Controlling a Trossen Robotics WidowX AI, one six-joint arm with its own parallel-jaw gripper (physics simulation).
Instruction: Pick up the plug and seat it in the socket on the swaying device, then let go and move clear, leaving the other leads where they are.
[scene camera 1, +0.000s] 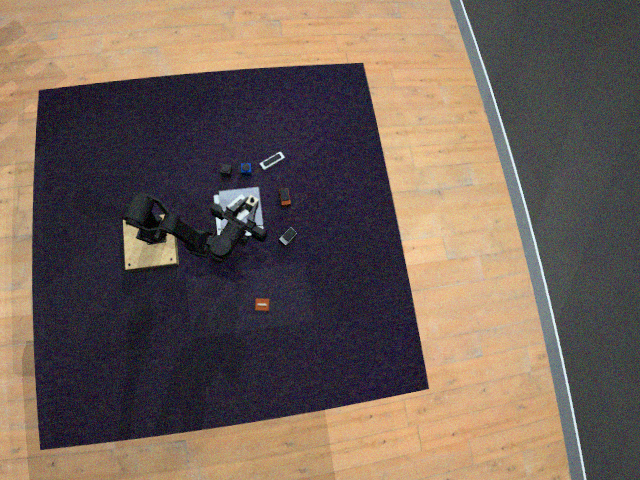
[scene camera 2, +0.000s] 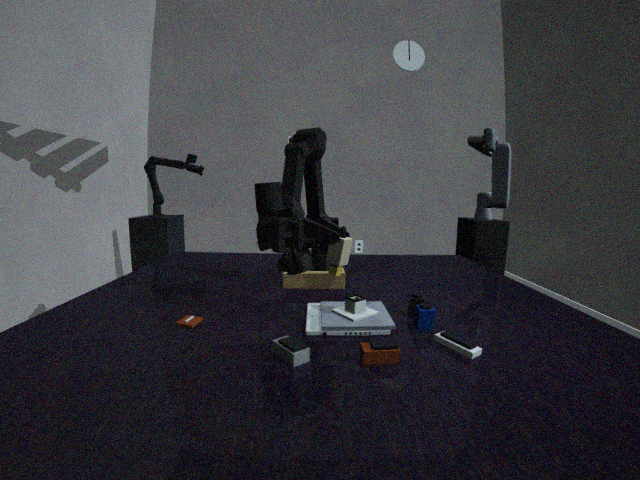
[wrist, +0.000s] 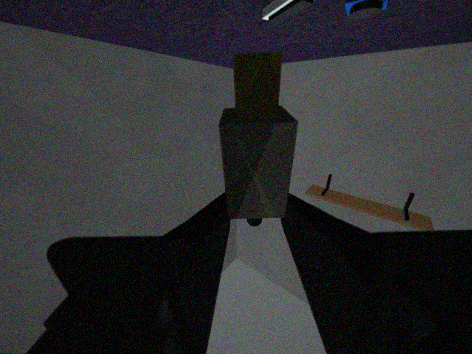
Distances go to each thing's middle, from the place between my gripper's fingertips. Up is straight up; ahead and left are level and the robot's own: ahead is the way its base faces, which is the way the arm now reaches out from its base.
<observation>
I see the grey device (scene camera 2: 355, 316) 50 mm behind my hand, 20 mm to the left of it and 160 mm below it.
</observation>
